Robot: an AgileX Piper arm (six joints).
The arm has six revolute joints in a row. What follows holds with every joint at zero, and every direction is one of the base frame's. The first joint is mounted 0.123 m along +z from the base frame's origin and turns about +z. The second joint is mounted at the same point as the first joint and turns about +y. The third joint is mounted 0.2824 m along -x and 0.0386 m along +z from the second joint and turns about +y. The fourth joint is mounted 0.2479 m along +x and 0.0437 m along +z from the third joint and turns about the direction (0.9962, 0, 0.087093). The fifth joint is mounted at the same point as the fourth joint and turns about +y. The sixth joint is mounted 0.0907 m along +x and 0.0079 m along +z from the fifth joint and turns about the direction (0.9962, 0, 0.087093). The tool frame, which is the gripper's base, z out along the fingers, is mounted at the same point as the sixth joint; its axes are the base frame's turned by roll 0, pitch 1.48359 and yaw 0 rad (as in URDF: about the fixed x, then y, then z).
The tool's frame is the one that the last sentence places.
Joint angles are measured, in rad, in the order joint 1, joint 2, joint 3, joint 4, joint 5, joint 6. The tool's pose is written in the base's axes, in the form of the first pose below.
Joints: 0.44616 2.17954 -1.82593 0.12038 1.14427 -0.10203
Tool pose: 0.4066 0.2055 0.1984 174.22 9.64 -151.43
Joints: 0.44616 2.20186 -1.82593 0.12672 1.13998 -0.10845
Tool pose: 0.4082 0.2068 0.1884 173.88 8.67 -151.25
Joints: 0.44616 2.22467 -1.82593 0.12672 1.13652 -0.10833
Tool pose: 0.4097 0.2075 0.1780 173.82 7.56 -151.29
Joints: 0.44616 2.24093 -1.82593 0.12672 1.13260 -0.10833
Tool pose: 0.4108 0.2080 0.1705 173.79 6.85 -151.32
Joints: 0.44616 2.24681 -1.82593 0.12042 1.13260 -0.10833
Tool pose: 0.4112 0.2077 0.1678 174.12 6.49 -151.17
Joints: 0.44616 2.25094 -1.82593 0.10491 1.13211 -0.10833
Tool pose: 0.4119 0.2066 0.1657 174.95 6.24 -150.79
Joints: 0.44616 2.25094 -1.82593 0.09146 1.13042 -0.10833
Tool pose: 0.4125 0.2057 0.1656 175.69 6.28 -150.46
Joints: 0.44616 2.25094 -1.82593 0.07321 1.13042 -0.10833
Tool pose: 0.4131 0.2043 0.1655 176.68 6.21 -150.00
